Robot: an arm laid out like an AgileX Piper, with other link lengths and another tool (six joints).
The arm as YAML. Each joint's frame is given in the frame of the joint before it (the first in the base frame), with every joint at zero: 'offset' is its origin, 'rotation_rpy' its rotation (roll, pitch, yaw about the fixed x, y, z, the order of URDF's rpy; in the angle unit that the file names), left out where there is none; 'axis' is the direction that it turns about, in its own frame. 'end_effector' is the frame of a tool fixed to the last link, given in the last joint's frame.
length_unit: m
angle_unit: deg
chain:
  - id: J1
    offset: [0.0, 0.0, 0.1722]
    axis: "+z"
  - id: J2
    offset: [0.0, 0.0, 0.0]
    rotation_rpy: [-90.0, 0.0, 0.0]
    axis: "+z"
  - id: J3
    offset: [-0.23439, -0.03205, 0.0]
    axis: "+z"
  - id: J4
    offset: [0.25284, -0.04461, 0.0]
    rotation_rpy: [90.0, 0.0, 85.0]
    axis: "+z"
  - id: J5
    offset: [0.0, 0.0, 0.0]
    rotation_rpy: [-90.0, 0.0, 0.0]
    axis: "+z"
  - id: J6
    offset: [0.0, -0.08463, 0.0]
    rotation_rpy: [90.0, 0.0, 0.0]
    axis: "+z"
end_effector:
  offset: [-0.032, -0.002, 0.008]
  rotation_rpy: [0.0, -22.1, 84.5]
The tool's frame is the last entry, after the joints.
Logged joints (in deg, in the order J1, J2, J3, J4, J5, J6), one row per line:
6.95, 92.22, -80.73, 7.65, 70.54, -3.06
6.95, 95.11, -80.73, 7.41, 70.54, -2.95
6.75, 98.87, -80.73, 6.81, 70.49, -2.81
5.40, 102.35, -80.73, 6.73, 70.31, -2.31
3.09, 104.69, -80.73, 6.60, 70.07, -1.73
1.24, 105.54, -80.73, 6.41, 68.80, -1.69
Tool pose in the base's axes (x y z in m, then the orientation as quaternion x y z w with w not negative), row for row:
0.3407, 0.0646, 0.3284, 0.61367, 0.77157, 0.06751, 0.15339
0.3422, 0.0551, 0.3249, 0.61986, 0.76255, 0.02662, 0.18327
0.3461, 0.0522, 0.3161, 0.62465, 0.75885, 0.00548, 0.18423
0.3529, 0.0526, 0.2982, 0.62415, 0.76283, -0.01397, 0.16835
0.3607, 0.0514, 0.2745, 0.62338, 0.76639, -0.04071, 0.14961
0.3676, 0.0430, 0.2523, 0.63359, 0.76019, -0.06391, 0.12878
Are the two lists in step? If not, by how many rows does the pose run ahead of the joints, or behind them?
The pose runs 2 rows behind the joints: the pose in row i belongs to the joints in row i - 2.
